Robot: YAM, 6 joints.
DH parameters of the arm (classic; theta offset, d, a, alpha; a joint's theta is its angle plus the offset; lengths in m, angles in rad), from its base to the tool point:
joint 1: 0 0.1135 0.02 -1.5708
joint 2: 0 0 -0.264 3.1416
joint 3: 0.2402 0 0.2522 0
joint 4: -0.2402 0 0.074 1.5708
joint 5: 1.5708 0 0 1.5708
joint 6: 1.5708 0.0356 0 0
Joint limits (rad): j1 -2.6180..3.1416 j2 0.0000..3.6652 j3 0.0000..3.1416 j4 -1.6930..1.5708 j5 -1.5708..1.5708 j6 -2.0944..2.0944
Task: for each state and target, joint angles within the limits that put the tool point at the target. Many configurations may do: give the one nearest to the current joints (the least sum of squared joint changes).
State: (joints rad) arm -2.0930 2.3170 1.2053 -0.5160 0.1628 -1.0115
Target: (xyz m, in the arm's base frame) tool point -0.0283 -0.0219 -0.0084
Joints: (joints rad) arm -2.2305 2.6325 0.3701 -0.6596 0.2538 -1.0115
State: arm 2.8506 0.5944 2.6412 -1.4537 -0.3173 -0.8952
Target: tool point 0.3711 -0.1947 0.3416
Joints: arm 2.6866 0.2040 2.7671 -1.5564 -0.3384 -0.8952
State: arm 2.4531 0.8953 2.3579 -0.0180 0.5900 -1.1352
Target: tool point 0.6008 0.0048 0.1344
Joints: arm 3.1203 0.0168 2.8921 0.1719 0.5168 -1.1352
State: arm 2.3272 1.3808 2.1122 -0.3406 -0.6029 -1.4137
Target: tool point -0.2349 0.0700 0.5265
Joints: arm 2.7614 1.3062 1.7747 -0.5269 -0.6725 -1.4137
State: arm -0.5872 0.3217 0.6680 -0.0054 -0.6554 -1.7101
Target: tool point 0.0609 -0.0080 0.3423
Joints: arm -0.5155 0.1668 0.5681 -0.0579 -0.7048 -1.7101
